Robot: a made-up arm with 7 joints.
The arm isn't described. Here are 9 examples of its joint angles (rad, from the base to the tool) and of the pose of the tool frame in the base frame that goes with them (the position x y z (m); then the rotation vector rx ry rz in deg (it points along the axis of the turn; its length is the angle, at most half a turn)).
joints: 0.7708 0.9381 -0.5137 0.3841 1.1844 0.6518 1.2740
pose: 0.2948 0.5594 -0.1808 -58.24 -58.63 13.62
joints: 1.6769 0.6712 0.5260 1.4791 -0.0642 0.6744 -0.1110
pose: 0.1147 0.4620 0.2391 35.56 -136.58 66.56
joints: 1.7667 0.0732 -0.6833 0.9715 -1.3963 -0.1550 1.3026
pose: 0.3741 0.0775 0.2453 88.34 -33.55 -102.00
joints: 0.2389 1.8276 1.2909 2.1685 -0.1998 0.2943 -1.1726
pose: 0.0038 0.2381 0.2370 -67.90 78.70 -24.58
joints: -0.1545 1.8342 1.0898 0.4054 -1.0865 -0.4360 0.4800
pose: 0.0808 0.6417 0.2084 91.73 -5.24 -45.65
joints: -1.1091 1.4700 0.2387 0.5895 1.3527 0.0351 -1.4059
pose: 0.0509 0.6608 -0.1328 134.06 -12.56 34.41
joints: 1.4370 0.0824 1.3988 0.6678 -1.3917 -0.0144 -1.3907
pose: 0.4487 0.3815 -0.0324 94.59 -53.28 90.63
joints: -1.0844 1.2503 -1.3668 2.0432 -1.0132 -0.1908 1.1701
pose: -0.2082 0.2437 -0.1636 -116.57 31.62 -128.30
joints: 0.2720 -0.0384 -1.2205 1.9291 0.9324 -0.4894 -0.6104
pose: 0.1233 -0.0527 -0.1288 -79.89 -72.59 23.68
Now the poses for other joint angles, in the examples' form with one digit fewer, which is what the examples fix.
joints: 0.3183 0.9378 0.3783 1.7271 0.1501 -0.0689 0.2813
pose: 0.245 0.416 0.026 46.9 -116.3 -37.3
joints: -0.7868 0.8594 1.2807 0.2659 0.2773 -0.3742 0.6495
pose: -0.187 0.614 -0.214 44.1 -41.4 23.8
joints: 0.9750 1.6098 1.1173 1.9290 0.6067 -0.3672 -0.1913
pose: -0.127 0.341 0.216 -59.5 104.5 9.2
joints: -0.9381 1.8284 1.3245 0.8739 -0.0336 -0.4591 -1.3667
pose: 0.268 0.546 0.136 -120.5 118.6 -5.0
